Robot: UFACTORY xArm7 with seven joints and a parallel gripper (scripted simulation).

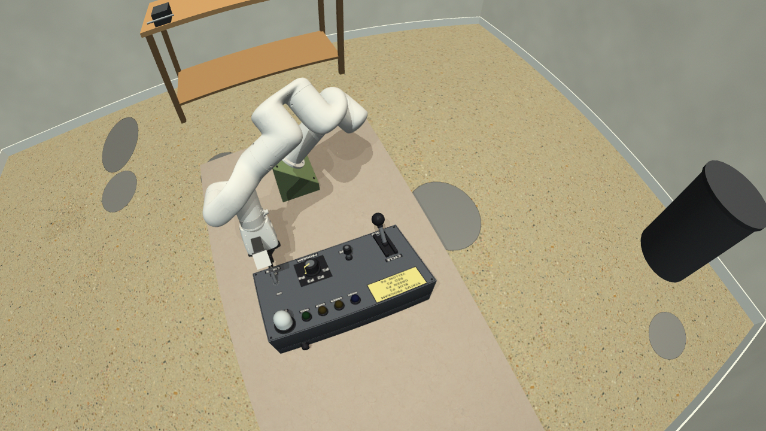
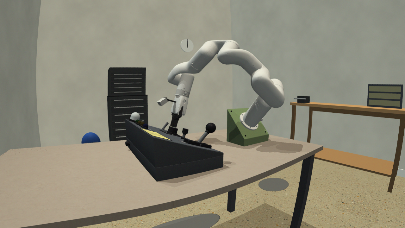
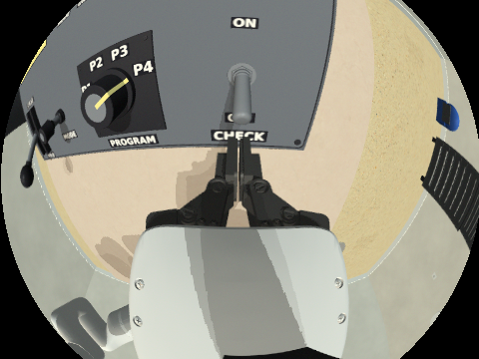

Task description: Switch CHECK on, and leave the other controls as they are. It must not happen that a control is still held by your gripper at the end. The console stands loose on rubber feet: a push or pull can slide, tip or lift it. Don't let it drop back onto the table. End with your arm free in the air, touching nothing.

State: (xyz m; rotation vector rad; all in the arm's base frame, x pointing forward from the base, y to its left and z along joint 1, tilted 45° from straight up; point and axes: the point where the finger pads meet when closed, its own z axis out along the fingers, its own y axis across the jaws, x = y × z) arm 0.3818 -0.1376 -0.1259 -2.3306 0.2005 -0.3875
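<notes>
The check toggle is 60 mm ahead of my hand and 10 mm below it. From my hand the other things lie so: rotary program selector (70 mm ahead, 110 mm to the left, 10 mm below); then dark grey console (100 mm ahead, 180 mm to the left, 30 mm below); then mode knob (70 mm ahead, 240 mm to the left, 10 mm below).
</notes>
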